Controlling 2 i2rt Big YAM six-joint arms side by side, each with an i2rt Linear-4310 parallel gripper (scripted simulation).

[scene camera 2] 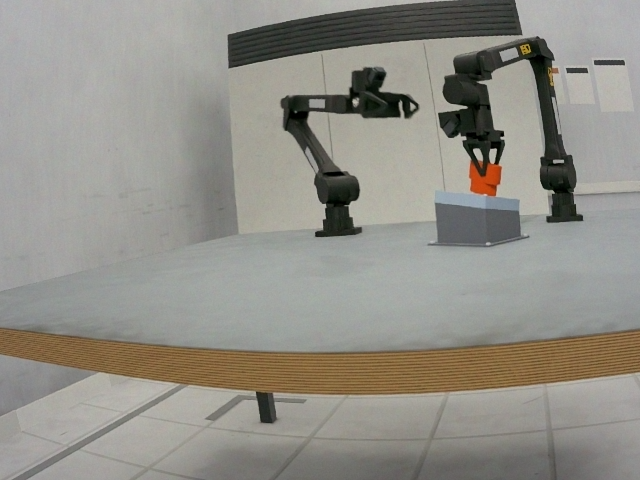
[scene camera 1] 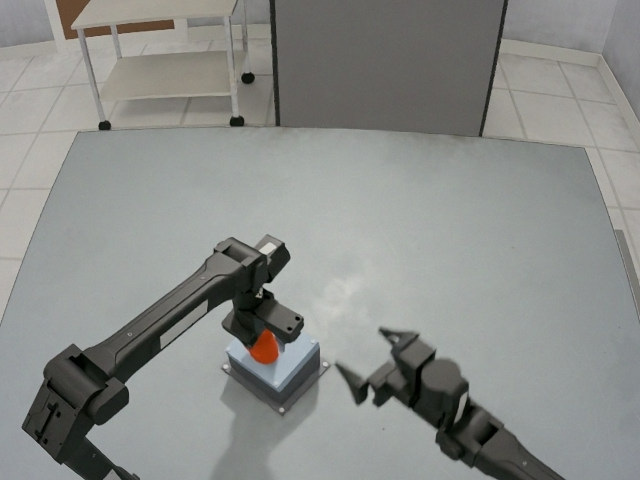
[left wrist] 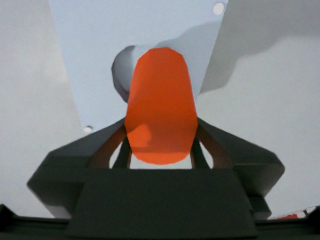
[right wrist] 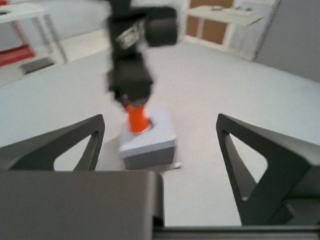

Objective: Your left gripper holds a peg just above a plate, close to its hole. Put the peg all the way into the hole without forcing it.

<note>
I see my left gripper [scene camera 2: 488,175], my right gripper [scene camera 1: 355,349], an orange peg [scene camera 2: 487,184] and a light blue plate [scene camera 1: 293,357].
The orange peg also shows in the left wrist view [left wrist: 161,121]. My left gripper shows as well in scene camera 1 [scene camera 1: 254,339] and in the left wrist view [left wrist: 161,119]. My right gripper is seen too in scene camera 2 [scene camera 2: 404,107] and in the right wrist view [right wrist: 160,120].
</note>
